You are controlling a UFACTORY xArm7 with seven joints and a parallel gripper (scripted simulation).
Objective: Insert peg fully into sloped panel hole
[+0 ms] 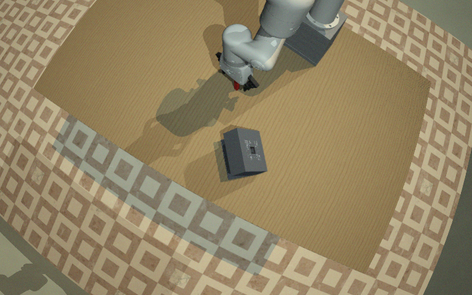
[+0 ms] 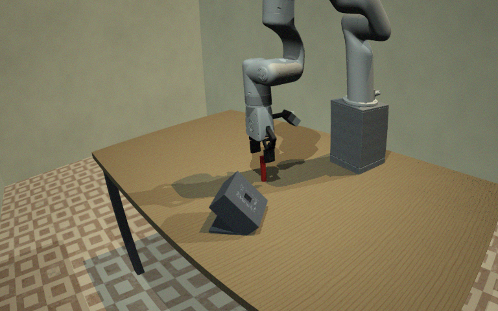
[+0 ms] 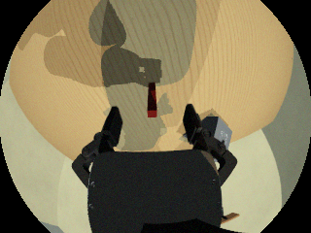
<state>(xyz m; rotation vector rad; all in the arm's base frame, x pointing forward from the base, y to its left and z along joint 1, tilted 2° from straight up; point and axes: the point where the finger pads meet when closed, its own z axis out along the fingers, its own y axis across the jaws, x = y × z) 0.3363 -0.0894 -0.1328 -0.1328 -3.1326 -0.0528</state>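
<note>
Right now the red peg is 5 cm below my hand.
</note>
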